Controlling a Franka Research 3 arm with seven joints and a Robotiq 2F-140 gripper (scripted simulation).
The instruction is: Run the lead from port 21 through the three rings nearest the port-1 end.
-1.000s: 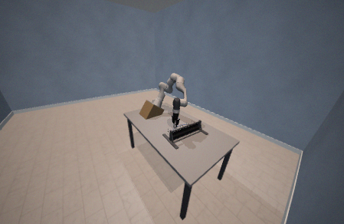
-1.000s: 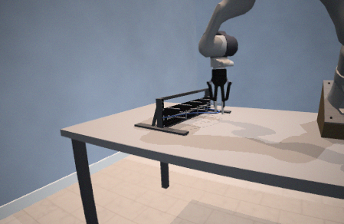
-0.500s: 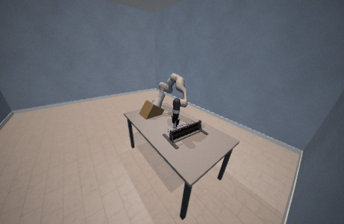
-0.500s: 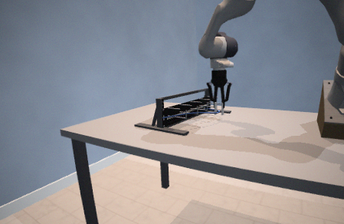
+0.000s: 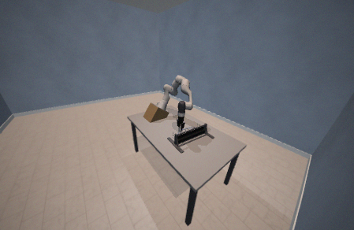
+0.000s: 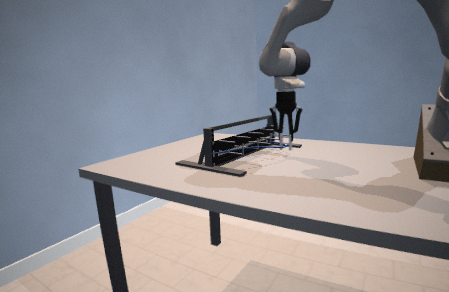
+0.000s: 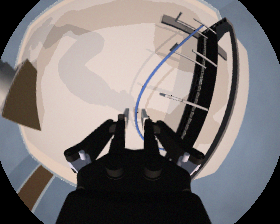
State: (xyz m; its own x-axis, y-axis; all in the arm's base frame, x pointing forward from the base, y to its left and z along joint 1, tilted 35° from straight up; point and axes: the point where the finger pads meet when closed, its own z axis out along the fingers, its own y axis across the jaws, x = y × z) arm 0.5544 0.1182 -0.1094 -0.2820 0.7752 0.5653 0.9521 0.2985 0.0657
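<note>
Now: hand 150 mm short of the black rack, 80 mm to the right of it and 10 mm below it.
</note>
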